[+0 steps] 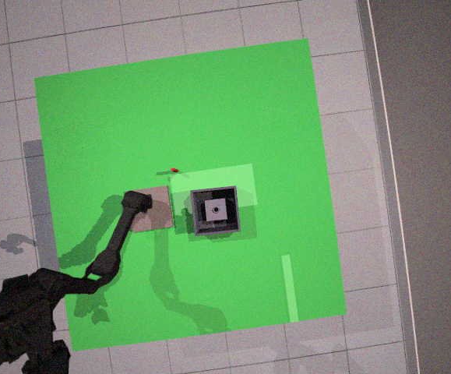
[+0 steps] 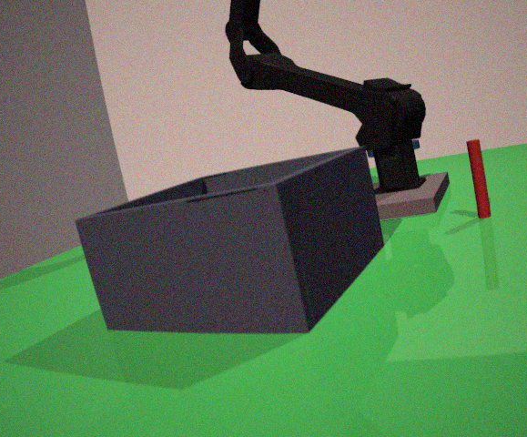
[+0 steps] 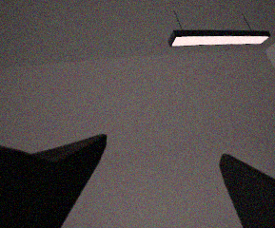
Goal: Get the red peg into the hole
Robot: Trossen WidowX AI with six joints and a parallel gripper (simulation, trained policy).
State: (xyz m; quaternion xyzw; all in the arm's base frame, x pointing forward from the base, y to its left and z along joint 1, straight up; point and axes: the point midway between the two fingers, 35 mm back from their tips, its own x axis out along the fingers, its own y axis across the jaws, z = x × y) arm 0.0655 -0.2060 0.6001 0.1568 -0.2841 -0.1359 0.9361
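Now: gripper tip 6 cm short of the red peg, 35 cm to the right of it and 59 cm above it. Also, from my gripper tip: grey plate 23 cm ahead, 16 cm to the left, 59 cm below; then dark box 23 cm ahead, 16 cm to the left, 61 cm below.
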